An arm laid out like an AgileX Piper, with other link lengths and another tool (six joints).
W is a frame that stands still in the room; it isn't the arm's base.
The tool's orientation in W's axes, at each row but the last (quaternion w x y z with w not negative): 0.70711, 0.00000, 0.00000, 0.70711; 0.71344, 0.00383, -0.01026, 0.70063; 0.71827, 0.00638, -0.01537, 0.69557; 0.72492, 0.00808, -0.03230, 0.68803
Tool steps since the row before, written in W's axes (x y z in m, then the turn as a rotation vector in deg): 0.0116, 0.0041, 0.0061, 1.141, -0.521, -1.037; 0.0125, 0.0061, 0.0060, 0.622, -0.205, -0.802; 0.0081, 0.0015, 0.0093, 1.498, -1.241, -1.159; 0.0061, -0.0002, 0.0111, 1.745, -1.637, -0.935
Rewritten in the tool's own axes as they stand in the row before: 0.0041, -0.0116, 0.0061, -0.521, -1.141, -1.037; 0.0064, -0.0124, 0.0058, -0.210, -0.618, -0.804; 0.0020, -0.0082, 0.0091, -1.228, -1.523, -1.140; 0.0008, -0.0065, 0.0109, -1.597, -1.798, -0.903
